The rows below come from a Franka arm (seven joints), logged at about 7 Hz.
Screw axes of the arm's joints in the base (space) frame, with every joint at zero. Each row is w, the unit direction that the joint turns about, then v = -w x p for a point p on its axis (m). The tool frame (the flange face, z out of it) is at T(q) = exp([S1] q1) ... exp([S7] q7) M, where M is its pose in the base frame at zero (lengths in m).
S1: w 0 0 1 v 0 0 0
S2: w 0 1 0 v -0.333 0 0
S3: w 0 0 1 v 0 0 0
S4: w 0 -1 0 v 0.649 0 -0.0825
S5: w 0 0 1 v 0 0 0
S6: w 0 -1 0 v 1.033 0 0
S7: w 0 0 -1 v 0 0.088 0
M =
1 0 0 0.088
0 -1 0 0
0 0 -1 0.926
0 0 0 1
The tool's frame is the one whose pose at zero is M.
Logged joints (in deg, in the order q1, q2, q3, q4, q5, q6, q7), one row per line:
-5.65 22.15 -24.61 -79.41 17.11 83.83 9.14
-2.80 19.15 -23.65 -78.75 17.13 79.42 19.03
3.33 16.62 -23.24 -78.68 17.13 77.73 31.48
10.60 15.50 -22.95 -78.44 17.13 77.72 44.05
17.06 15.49 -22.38 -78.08 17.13 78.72 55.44
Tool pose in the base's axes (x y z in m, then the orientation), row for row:
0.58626 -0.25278 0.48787 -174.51 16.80 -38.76
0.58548 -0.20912 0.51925 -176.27 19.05 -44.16
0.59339 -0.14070 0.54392 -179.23 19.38 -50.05
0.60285 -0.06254 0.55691 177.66 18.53 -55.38
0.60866 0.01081 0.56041 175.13 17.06 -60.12
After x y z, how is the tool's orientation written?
As angles about the fixed x, y, z axes (roll, pitch, yaw), in degrees.
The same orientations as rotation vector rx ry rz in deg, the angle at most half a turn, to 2 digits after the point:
-158.12 56.88 20.73
-155.09 63.90 24.03
-153.24 71.75 25.70
-152.08 79.16 26.39
-150.88 86.04 26.25

